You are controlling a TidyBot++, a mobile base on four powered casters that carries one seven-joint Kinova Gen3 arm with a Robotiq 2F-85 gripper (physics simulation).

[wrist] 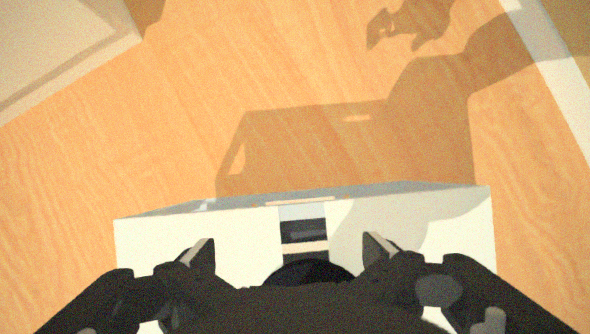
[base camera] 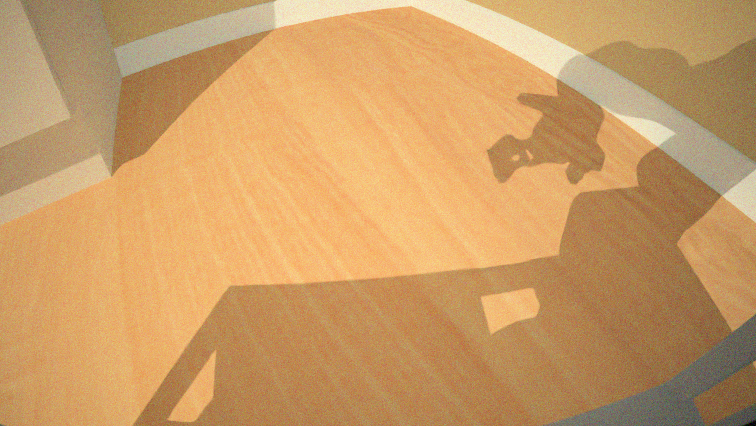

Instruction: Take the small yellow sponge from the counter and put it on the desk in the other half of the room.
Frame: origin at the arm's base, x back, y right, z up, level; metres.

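Where they show: gripper, between the fingertips: (wrist: 289, 251).
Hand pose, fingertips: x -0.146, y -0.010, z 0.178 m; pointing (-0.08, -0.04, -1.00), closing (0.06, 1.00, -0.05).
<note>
After its pixels a point has its place.
My gripper (wrist: 289, 251) @(x -0.146, y -0.010, z 0.178 m) is open and empty in the wrist view, its two dark fingers wide apart above the white top of the robot's own base (wrist: 165, 240) @(x -0.119, y -0.180, z -0.014 m). The small yellow sponge, the counter and the desk cannot be made out in either view.
A pale boxy piece of furniture (base camera: 87, 79) (wrist: 60, 45) @(x -0.506, y -0.477, z -0.197 m) stands on the wood floor (base camera: 317, 185) @(x -0.526, y -0.024, z -0.397 m) (wrist: 125, 125) @(x -0.366, y -0.465, z -0.397 m) at the left. A wall with a white baseboard (base camera: 507, 31) @(x -1.043, y 0.451, z -0.343 m) (wrist: 562, 70) @(x -0.397, y 0.728, z -0.337 m) runs along the right. The robot's shadow lies on the floor and wall.
</note>
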